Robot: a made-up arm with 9 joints. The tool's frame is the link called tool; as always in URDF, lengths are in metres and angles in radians.
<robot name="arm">
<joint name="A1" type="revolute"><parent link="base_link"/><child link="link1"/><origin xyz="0 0 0.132"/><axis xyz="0 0 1"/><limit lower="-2.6" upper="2.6" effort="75" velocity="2.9"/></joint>
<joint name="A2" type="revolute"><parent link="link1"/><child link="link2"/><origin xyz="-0.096 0.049 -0.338"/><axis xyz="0 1 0"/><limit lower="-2.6" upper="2.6" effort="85" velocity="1.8"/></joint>
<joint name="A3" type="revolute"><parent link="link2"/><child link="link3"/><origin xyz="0.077 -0.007 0.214"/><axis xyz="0 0 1"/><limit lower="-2.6" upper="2.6" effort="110" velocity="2.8"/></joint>
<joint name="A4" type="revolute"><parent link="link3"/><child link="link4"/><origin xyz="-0.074 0.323 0.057"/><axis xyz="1 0 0"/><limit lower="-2.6" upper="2.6" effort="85" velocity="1.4"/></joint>
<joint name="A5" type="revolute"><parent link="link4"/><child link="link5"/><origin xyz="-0.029 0.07 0.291"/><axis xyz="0 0 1"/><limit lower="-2.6" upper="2.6" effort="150" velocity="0.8"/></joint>
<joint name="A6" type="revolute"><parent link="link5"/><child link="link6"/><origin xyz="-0.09 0.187 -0.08"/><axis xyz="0 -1 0"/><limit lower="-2.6" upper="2.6" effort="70" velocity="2.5"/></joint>
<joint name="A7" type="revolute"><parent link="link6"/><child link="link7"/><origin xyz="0.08 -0.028 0.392"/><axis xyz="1 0 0"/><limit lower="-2.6" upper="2.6" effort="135" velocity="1.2"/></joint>
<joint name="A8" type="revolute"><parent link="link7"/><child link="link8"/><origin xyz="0.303 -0.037 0.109"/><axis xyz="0 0 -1"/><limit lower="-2.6" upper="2.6" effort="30" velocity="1.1"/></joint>
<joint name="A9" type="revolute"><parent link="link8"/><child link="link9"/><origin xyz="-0.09 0.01 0.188"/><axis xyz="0 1 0"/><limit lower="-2.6" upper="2.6" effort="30" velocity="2.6"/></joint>
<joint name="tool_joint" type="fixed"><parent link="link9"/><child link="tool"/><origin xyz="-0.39 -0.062 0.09"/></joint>
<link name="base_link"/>
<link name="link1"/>
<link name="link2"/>
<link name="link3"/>
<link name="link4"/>
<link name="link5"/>
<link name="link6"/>
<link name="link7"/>
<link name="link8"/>
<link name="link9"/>
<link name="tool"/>
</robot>
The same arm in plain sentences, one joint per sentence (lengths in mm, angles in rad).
The arm has nine revolute joints in a row. What follows holds with every joint at zero, and every direction is one of the base frame's. Joint 1 is mounted 132 mm along +z from the base frame's origin and rotates about +z, from -2.6 to 2.6 rad. Joint 2 is mounted 96 mm along -x and 49 mm along +y and 338 mm along -z from joint 1 and rotates about +y, from -2.6 to 2.6 rad. Joint 3 is mounted 77 mm along +x and 7 mm along -y and 214 mm along +z from joint 2 and rotates about +z, from -2.6 to 2.6 rad. Joint 4 is mounted 74 mm along -x and 323 mm along +y and 57 mm along +z from joint 3 and rotates about +x, from -2.6 to 2.6 rad. Joint 5 is mounted 29 mm along -x and 70 mm along +y and 291 mm along +z from joint 4 and rotates about +z, from -2.6 to 2.6 rad. Joint 6 is mounted 90 mm along -x and 187 mm along +y and 80 mm along -z from joint 5 and rotates about -y, from -2.6 to 2.6 rad. Joint 7 is mounted 80 mm along +x and 28 mm along -y and 392 mm along +z from joint 6 and rotates about +x, from -2.6 to 2.6 rad. Joint 8 is mounted 303 mm along +x and 37 mm along -y and 109 mm along +z from joint 7 and rotates about -z, from -2.6 to 2.6 rad. Joint 9 is mounted 90 mm along -x and 10 mm along +y and 188 mm along +z from joint 8 and rotates about +y, from -2.6 to 2.6 rad. The tool frame, which is the frame that the pose is given for, is mounted 390 mm along -x and 62 mm along -y and 90 mm along +z from joint 9; its axes are parallel to the base frame's.
